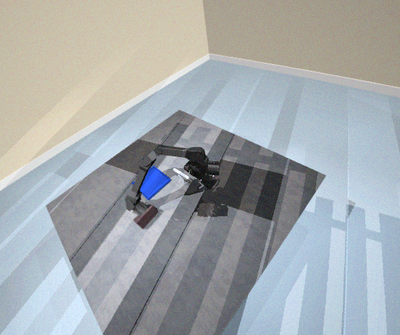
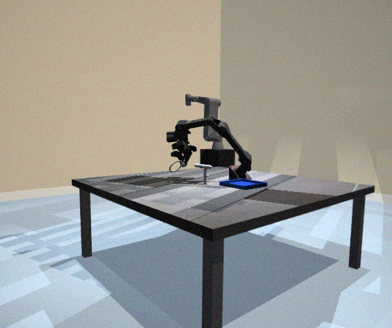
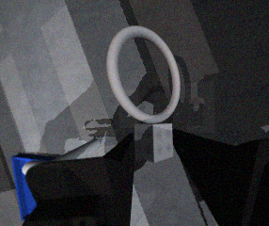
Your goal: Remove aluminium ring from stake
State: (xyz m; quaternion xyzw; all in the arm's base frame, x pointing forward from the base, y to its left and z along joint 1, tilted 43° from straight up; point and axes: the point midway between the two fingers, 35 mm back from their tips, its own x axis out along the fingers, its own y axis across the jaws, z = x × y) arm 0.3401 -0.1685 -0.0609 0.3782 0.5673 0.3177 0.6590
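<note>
The aluminium ring lies 5 cm ahead of my gripper tip. The rest, counted from my gripper tip: blue tray 32 cm to the left, 17 cm behind, 9 cm below.
</note>
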